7 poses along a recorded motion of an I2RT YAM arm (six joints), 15 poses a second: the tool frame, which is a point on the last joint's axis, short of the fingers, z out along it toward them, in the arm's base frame.
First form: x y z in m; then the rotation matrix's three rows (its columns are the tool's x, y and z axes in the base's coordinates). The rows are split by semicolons.
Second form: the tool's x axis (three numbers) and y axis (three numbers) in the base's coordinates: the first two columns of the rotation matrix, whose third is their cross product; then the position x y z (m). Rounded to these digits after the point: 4 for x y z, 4 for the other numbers.
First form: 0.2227, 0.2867, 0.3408; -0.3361, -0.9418, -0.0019; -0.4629, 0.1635, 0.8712; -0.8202, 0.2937, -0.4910
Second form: -0.3361, -0.4629, -0.8202, -0.9418, 0.1635, 0.2937, 0.2227, 0.2867, 0.3408
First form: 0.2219, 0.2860, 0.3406; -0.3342, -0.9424, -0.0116; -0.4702, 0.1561, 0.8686; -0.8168, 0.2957, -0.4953
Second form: -0.3342, -0.4702, -0.8168, -0.9424, 0.1561, 0.2957, 0.2219, 0.2860, 0.3406
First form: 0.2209, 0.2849, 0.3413; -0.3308, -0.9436, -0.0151; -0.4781, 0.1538, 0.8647; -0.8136, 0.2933, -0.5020
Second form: -0.3308, -0.4781, -0.8136, -0.9436, 0.1538, 0.2933, 0.2209, 0.2849, 0.3413
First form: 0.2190, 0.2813, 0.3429; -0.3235, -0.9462, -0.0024; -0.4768, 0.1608, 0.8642; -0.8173, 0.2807, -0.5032
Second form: -0.3235, -0.4768, -0.8173, -0.9462, 0.1608, 0.2807, 0.2190, 0.2813, 0.3429
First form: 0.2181, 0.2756, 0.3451; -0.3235, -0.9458, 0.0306; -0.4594, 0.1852, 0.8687; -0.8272, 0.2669, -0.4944
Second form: -0.3235, -0.4594, -0.8272, -0.9458, 0.1852, 0.2669, 0.2181, 0.2756, 0.3451
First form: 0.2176, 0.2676, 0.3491; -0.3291, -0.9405, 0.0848; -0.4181, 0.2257, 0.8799; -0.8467, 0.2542, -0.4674
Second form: -0.3291, -0.4181, -0.8467, -0.9405, 0.2257, 0.2542, 0.2176, 0.2676, 0.3491
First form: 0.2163, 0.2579, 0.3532; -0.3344, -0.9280, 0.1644; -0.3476, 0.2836, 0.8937; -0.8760, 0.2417, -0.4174
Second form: -0.3344, -0.3476, -0.8760, -0.9280, 0.2836, 0.2417, 0.2163, 0.2579, 0.3532
